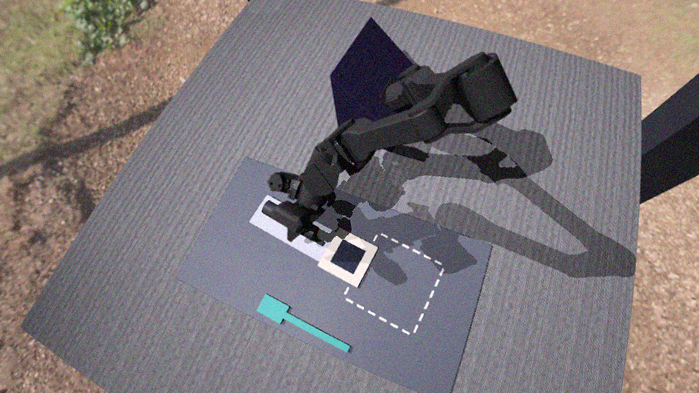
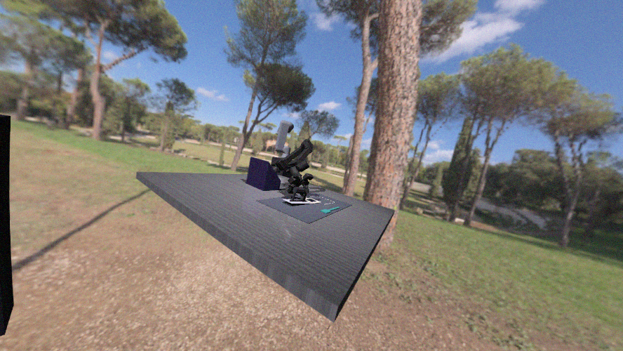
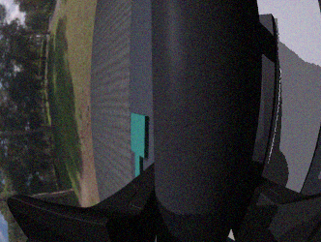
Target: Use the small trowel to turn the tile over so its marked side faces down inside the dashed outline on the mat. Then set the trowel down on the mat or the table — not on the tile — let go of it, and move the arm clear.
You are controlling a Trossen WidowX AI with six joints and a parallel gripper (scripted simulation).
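My gripper tip is 10 mm short of the dark mat, 90 mm to the right of it and 80 mm above it. Round my gripper tip: tile 30 mm behind, 110 mm to the left, 50 mm below; teal trowel 150 mm ahead, 80 mm to the left, 50 mm below.
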